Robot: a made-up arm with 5 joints. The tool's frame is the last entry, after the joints.
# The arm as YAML. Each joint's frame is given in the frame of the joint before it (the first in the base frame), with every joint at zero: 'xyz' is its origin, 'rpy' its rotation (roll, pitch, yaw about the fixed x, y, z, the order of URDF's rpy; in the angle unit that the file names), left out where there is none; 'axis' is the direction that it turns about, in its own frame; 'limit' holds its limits. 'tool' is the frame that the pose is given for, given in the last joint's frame.
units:
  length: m
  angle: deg
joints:
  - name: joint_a
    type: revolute
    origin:
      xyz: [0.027, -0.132, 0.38]
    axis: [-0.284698, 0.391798, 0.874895]
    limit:
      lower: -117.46
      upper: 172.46
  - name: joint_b
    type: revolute
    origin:
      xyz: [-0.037, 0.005, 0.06]
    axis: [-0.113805, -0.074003, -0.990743]
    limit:
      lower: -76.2
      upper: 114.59
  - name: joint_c
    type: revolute
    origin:
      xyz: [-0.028, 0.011, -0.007]
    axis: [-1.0, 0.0, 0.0]
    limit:
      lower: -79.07
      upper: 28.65
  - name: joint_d
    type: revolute
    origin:
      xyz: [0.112, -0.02, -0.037]
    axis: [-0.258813, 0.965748, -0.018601]
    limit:
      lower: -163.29
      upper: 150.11
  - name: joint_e
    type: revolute
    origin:
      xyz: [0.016, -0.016, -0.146]
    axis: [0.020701, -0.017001, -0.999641]
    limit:
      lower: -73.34
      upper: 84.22
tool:
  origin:
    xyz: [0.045, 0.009, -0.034]
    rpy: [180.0, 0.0, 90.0]
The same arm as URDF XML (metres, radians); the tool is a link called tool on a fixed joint. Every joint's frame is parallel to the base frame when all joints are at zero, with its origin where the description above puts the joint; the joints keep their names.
<robot name="arm">
<joint name="joint_a" type="revolute"><parent link="base_link"/><child link="link1"/><origin xyz="0.0270 -0.1320 0.3800" rpy="0.0000 0.0000 0.0000"/><axis xyz="-0.284698 0.391798 0.874895"/><limit lower="-2.0501" upper="3.0100"/></joint>
<joint name="joint_b" type="revolute"><parent link="link1"/><child link="link2"/><origin xyz="-0.0370 0.0050 0.0600" rpy="0.0000 0.0000 0.0000"/><axis xyz="-0.113805 -0.074003 -0.990743"/><limit lower="-1.3299" upper="2.0000"/></joint>
<joint name="joint_c" type="revolute"><parent link="link2"/><child link="link3"/><origin xyz="-0.0280 0.0110 -0.0070" rpy="0.0000 0.0000 0.0000"/><axis xyz="-1 0 0"/><limit lower="-1.3800" upper="0.5000"/></joint>
<joint name="joint_d" type="revolute"><parent link="link3"/><child link="link4"/><origin xyz="0.1120 -0.0200 -0.0370" rpy="0.0000 0.0000 0.0000"/><axis xyz="-0.258813 0.965748 -0.018601"/><limit lower="-2.8499" upper="2.6199"/></joint>
<joint name="joint_e" type="revolute"><parent link="link4"/><child link="link5"/><origin xyz="0.0160 -0.0160 -0.1460" rpy="0.0000 0.0000 0.0000"/><axis xyz="0.020701 -0.017001 -0.999641"/><limit lower="-1.2800" upper="1.4699"/></joint>
<joint name="tool_joint" type="fixed"><parent link="link5"/><child link="tool"/><origin xyz="0.0450 0.0090 -0.0340" rpy="3.1416 0.0000 1.5708"/></joint>
<link name="base_link"/>
<link name="link1"/>
<link name="link2"/>
<link name="link3"/>
<link name="link4"/>
<link name="link5"/>
<link name="tool"/>
</robot>

